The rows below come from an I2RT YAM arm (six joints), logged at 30 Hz.
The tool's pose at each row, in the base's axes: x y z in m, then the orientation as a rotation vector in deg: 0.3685, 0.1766, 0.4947, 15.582, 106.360, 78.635; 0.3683, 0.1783, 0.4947, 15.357, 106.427, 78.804; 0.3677, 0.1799, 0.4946, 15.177, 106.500, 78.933; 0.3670, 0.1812, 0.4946, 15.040, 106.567, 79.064; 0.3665, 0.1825, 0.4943, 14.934, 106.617, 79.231; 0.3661, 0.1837, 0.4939, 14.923, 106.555, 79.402; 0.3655, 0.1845, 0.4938, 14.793, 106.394, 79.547; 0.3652, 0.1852, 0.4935, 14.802, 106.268, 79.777; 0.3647, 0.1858, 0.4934, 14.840, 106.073, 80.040; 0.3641, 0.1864, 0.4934, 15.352, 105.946, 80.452; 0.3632, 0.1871, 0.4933, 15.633, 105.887, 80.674; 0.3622, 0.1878, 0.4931, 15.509, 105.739, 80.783; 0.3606, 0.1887, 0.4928, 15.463, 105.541, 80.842; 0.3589, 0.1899, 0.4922, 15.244, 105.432, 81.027; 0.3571, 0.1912, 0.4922, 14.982, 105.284, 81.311; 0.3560, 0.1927, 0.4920, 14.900, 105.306, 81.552
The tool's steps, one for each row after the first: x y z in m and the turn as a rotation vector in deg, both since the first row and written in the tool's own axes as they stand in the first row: 0.0011, 0.0007, 0.0011, -0.129, 0.201, -0.031; 0.0025, 0.0014, 0.0018, -0.220, 0.374, -0.055; 0.0037, 0.0021, 0.0022, -0.301, 0.528, -0.052; 0.0050, 0.0025, 0.0028, -0.399, 0.673, -0.013; 0.0061, 0.0027, 0.0034, -0.523, 0.700, 0.060; 0.0070, 0.0031, 0.0036, -0.721, 0.687, 0.021; 0.0078, 0.0032, 0.0039, -0.902, 0.684, 0.124; 0.0085, 0.0035, 0.0040, -1.124, 0.632, 0.247; 0.0093, 0.0039, 0.0040, -1.239, 0.521, 0.765; 0.0103, 0.0043, 0.0039, -1.294, 0.467, 1.050; 0.0115, 0.0047, 0.0037, -1.464, 0.447, 0.999; 0.0132, 0.0052, 0.0032, -1.608, 0.340, 0.957; 0.0153, 0.0056, 0.0030, -1.830, 0.416, 0.898; 0.0173, 0.0066, 0.0026, -2.137, 0.520, 0.858; 0.0190, 0.0073, 0.0029, -2.278, 0.667, 0.947
